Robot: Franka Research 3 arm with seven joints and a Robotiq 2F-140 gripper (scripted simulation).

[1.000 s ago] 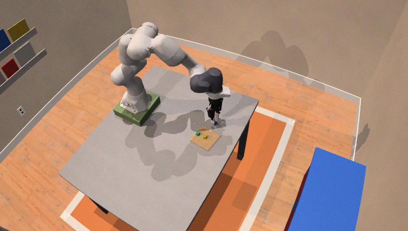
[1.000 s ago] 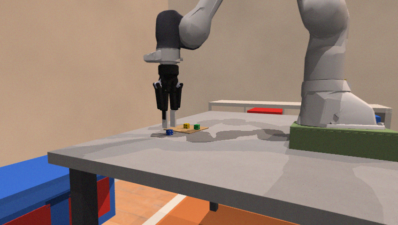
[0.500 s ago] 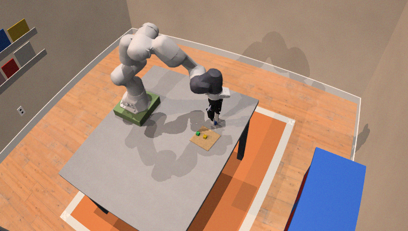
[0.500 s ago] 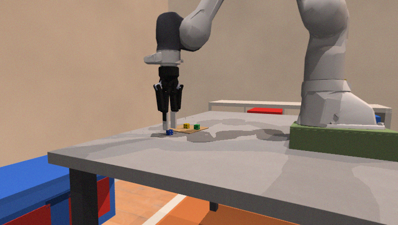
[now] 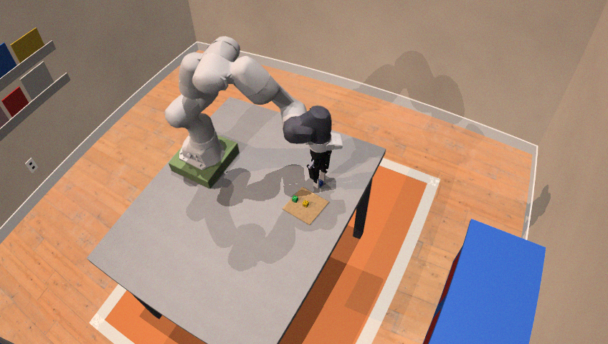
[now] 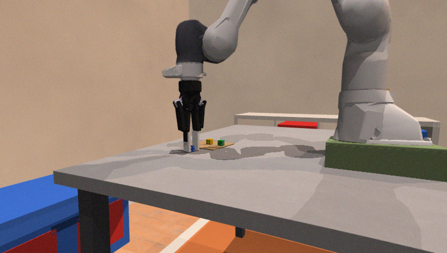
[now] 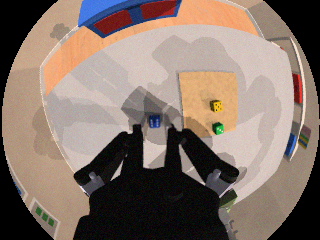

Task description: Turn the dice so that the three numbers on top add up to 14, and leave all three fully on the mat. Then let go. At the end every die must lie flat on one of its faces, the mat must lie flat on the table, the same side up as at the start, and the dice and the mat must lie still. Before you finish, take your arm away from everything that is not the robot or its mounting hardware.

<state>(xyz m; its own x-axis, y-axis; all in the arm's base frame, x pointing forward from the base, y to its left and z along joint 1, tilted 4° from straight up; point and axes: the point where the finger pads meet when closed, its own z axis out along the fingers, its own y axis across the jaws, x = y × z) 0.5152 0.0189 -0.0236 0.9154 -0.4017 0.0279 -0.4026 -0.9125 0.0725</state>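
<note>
Right now my hand is 3 cm above the blue die. The rest, counted from my hand: tan mat: 12 cm to the right, 3 cm below, 2 cm behind; yellow die: 12 cm to the right, 2 cm below, 2 cm behind; green die: 11 cm to the right, 7 cm behind, 2 cm below.
</note>
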